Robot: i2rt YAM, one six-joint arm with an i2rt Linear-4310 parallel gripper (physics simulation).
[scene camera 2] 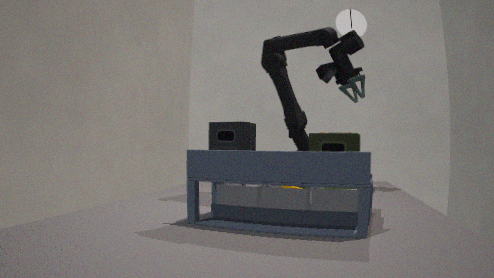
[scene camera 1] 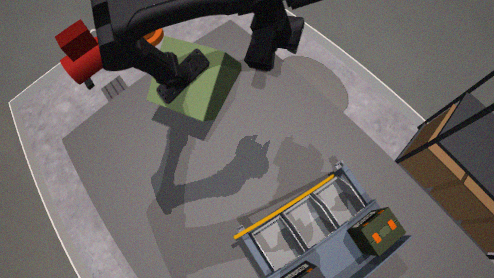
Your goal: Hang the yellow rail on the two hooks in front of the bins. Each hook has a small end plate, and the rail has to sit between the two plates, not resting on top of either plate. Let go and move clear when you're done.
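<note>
The yellow rail lies along the front of the three bins. Its left end reaches a little past the left hook, and its right end is close to the right hook. The views do not show clearly whether it sits between the end plates or on top of one. A short piece of the yellow rail shows behind the bins in scene camera 2. My gripper is slightly open and empty, high above and apart from the rail; its fingers do not show in scene camera 1.
A blue-grey rack holds the bins. A green box and a dark box stand on top. A larger green block is near the arm's base. A red object and a shelf unit stand at the sides.
</note>
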